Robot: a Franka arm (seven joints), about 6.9 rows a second.
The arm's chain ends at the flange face. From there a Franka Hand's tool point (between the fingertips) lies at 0.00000 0.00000 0.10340 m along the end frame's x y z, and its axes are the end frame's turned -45 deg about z.
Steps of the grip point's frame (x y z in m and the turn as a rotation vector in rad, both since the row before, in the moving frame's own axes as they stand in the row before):
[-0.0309 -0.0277 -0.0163 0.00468 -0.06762 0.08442]
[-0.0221 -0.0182 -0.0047 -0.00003 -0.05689 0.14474]
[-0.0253 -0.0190 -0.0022 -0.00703 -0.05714 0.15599]
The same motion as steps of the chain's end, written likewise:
[-0.0360 -0.0021 -0.0161 -0.04451 -0.05112 0.08442]
[-0.0241 -0.0011 -0.0045 -0.04025 -0.04021 0.14474]
[-0.0273 0.0001 -0.0020 -0.04538 -0.03543 0.15599]

